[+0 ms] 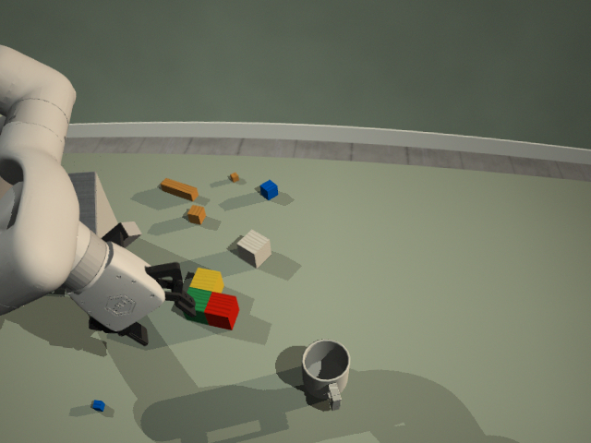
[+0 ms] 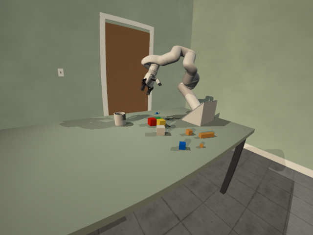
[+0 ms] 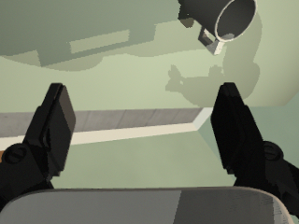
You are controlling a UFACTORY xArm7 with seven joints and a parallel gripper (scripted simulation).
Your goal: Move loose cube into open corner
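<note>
My gripper is now 310 mm to the right of the beige cube, 210 mm above it and 80 mm short of it. From my hand the other things lie so: long orange block (510 mm to the left, 220 mm below, 130 mm behind); red cube (210 mm below, 150 mm to the left, 30 mm ahead); yellow cube (210 mm to the left, 210 mm below, 10 mm behind).
</note>
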